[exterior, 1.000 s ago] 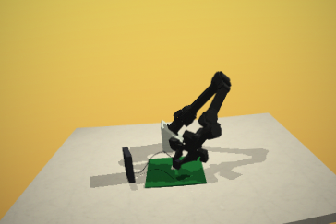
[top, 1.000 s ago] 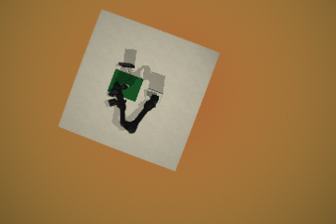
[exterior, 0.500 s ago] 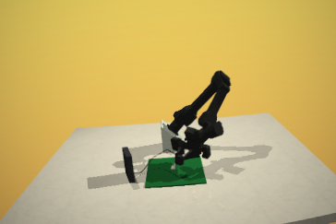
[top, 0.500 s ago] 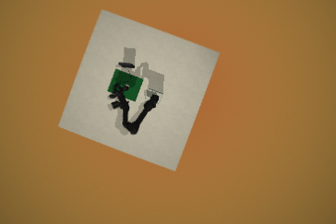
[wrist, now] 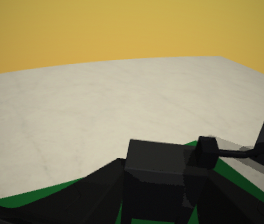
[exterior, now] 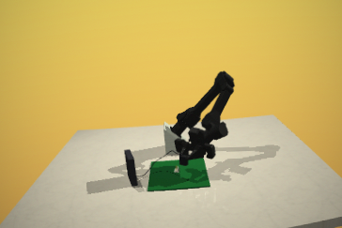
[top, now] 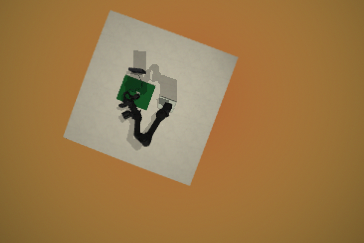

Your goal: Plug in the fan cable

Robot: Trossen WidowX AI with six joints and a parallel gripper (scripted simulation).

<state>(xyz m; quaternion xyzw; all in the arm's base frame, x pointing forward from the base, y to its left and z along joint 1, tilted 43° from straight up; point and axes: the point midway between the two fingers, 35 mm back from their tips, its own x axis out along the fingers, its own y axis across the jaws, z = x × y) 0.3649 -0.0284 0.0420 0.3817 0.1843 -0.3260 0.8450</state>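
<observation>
Now: gripper tip 9 cm above the four-pin fan header, 8 cm past it and 2 cm to the left of it. From my gripper tip the other things lie so: fan plug (1 cm below); then green board (10 cm below, 6 cm behind, 2 cm to the right); then black fan (20 cm to the right, 4 cm behind, 3 cm below).
</observation>
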